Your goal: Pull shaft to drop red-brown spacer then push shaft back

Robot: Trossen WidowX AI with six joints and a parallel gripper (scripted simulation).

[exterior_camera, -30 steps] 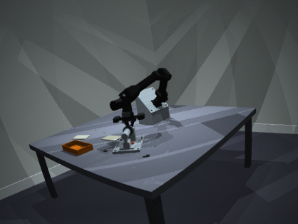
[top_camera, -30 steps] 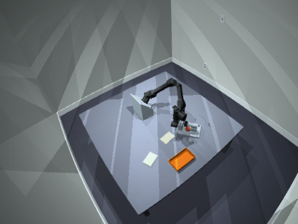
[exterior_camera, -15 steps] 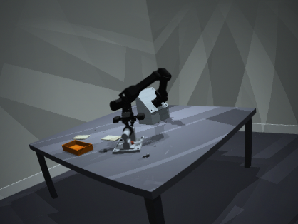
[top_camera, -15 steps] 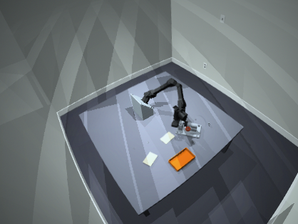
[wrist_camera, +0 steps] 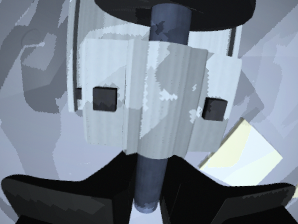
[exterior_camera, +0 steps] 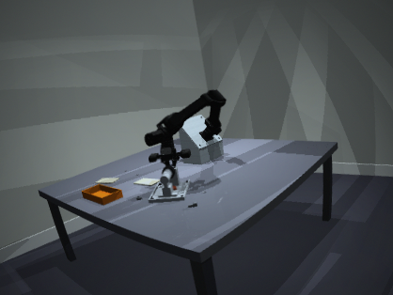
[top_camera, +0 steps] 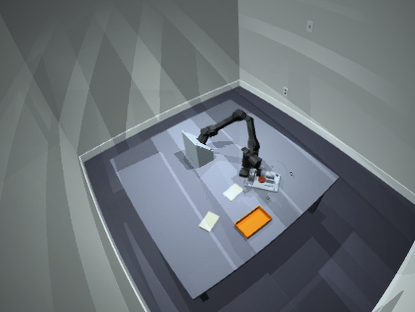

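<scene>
The blue-grey shaft lies 60 mm ahead of my gripper tip, 50 mm to the left of it and 30 mm above it. Also, from my gripper tip: red-brown spacer: 90 mm ahead, 70 mm to the left, 30 mm below; orange tray: 300 mm ahead, 190 mm to the right, 40 mm below.
</scene>
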